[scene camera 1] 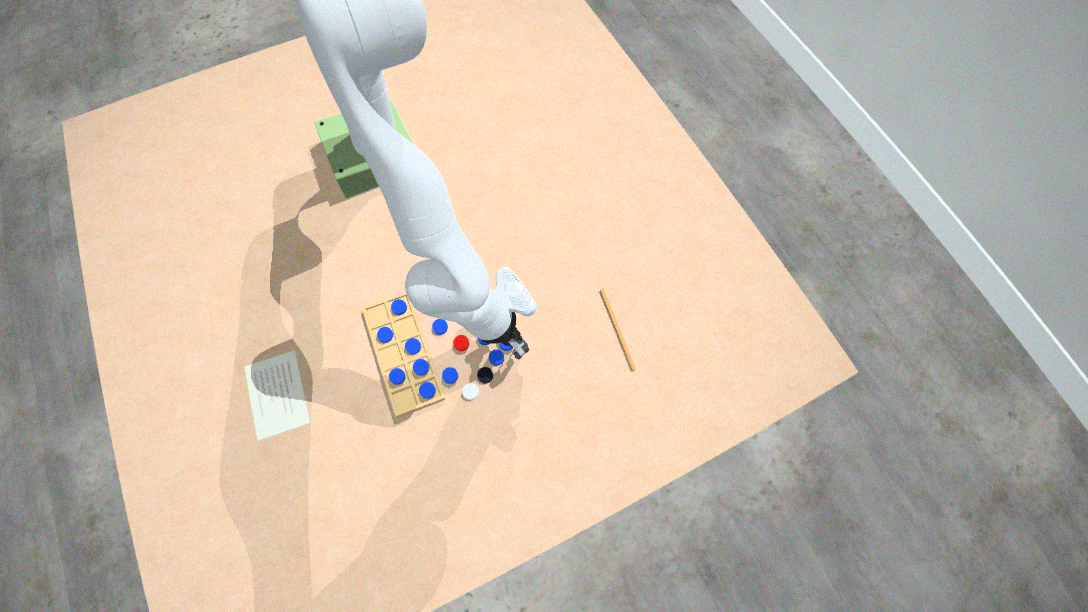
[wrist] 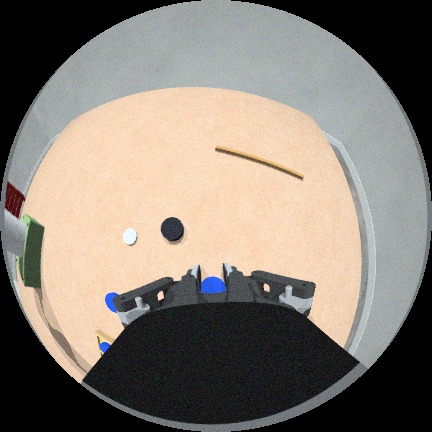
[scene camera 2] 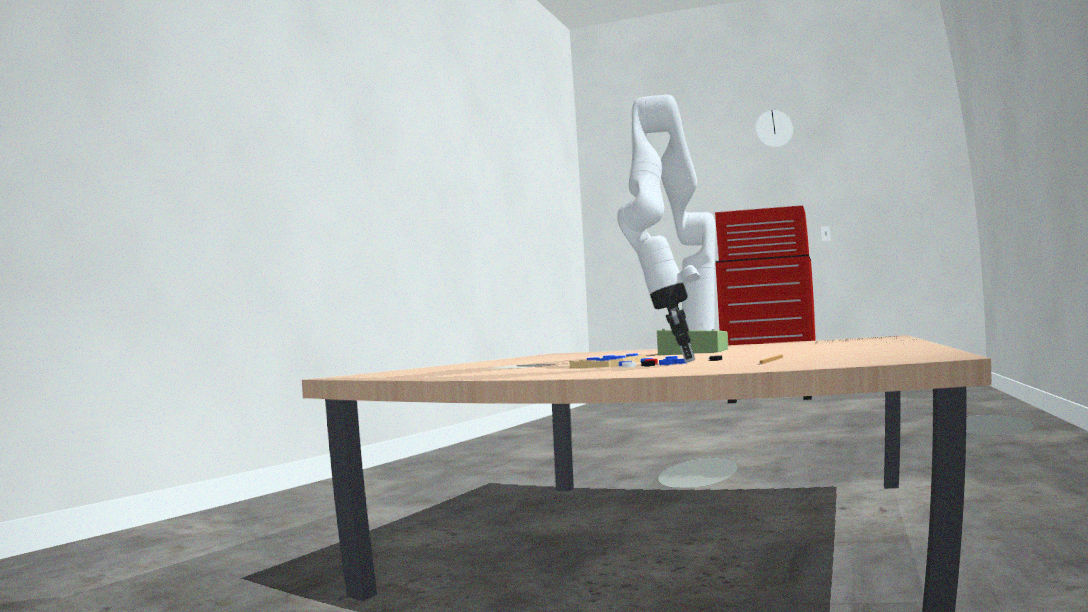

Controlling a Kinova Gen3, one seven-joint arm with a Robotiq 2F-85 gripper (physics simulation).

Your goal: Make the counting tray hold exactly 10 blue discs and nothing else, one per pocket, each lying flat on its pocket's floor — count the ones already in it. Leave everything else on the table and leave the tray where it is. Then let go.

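Observation:
The counting tray [scene camera 1: 403, 398] [scene camera 2: 589, 364] [wrist: 104, 334] has two columns of pockets; several hold blue discs. In scene camera 1, empty pockets show at top left, second row right, third row left and bottom left. My gripper [scene camera 1: 519, 350] [scene camera 2: 688, 359] [wrist: 211, 271] is low at the table, right of the tray, its fingers shut on a blue disc [wrist: 213, 285]. More loose blue discs lie between tray and gripper: one [scene camera 1: 439, 326], another [scene camera 1: 449, 375] and one [scene camera 1: 496, 357] close to the gripper. The arm and hand partly hide others in scene camera 1.
A red disc [scene camera 1: 461, 342], a black disc [scene camera 1: 485, 374] and a white disc [scene camera 1: 470, 391] lie near the tray. Another black disc [wrist: 172, 228] and white disc [wrist: 130, 236] lie beyond the fingers. A wooden stick [scene camera 1: 617, 331] [wrist: 260, 161], green box [scene camera 1: 357, 182] [wrist: 34, 255] and paper [scene camera 1: 281, 417] are farther off.

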